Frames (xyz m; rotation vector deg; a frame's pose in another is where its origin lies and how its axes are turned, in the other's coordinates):
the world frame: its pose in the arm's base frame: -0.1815 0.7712 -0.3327 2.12 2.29 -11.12
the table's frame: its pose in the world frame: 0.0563 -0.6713 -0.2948 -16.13 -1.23 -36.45
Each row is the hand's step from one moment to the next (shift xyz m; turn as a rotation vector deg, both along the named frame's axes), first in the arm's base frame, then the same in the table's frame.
Working: the arm's base frame: its pose in the table's frame: 0.2986 -0.0475 0.6460 15.03 -3.24 47.14

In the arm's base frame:
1: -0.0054 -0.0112 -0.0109 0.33 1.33 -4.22
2: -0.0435 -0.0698 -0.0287 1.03 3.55 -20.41
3: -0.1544 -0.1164 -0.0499 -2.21 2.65 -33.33
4: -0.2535 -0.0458 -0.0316 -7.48 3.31 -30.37
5: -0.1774 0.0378 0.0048 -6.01 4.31 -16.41
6: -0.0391 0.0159 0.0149 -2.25 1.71 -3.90
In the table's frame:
1: 0.0039 -0.0084 -0.0137 -0.96 2.17 -3.75
2: 0.0199 -0.0693 -0.0489 -2.95 8.20 -18.82
3: -0.0226 -0.1737 -0.0959 -5.16 8.56 -31.98
4: -0.1407 -0.2035 -0.0784 -9.08 4.46 -29.78
5: -0.1481 -0.1038 -0.0143 -8.09 2.64 -15.86
6: -0.0375 -0.0215 0.0118 -2.98 0.48 -3.75

